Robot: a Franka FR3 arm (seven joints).
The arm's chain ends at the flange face. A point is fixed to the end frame.
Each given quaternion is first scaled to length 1.
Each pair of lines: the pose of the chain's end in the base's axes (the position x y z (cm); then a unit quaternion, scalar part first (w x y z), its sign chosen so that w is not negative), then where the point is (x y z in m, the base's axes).
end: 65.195 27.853 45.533 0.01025 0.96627 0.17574 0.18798
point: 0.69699 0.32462 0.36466
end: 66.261 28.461 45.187 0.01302 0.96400 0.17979 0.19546
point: 0.70876 0.33067 0.36174
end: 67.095 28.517 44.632 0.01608 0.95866 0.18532 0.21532
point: 0.72024 0.33170 0.35812
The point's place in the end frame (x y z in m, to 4 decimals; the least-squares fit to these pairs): 0.0223 -0.0359 0.1029
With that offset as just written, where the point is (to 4 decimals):
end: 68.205 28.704 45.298 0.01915 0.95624 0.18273 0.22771
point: 0.7338 0.3333 0.3661
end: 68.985 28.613 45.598 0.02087 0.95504 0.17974 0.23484
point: 0.7432 0.3321 0.3699
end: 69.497 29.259 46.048 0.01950 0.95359 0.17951 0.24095
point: 0.7493 0.3391 0.3753
